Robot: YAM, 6 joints.
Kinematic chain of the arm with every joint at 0, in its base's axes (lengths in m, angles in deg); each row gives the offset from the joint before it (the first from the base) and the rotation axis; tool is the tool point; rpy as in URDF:
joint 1: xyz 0 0 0.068 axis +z
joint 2: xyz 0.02 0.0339 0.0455 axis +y
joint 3: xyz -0.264 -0.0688 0 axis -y
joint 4: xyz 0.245 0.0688 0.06 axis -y
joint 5: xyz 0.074 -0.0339 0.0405 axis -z
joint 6: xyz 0.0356 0 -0.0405 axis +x
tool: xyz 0 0 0 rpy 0 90 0
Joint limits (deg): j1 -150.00..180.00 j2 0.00..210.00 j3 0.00..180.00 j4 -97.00..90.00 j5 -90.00..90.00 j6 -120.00..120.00
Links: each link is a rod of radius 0.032 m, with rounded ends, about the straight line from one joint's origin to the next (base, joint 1, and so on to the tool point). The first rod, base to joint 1, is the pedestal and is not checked.
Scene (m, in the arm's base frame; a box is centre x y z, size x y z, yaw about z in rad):
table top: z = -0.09
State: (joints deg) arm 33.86 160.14 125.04 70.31 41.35 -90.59
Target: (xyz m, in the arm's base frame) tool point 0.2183 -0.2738 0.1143
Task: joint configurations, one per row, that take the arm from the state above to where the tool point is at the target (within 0.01 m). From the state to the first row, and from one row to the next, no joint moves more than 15 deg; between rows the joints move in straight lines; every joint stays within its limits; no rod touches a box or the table.
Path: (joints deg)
1: 20.48 153.63 111.00 72.59 44.30 -90.59
2: 7.10 147.11 96.95 74.87 47.24 -90.59
3: -6.29 140.60 82.91 77.15 50.19 -90.59
4: -19.67 134.08 68.87 79.43 53.13 -90.59
5: -33.05 127.57 54.82 81.71 56.08 -90.59
6: -46.43 121.06 40.78 83.99 59.03 -90.59

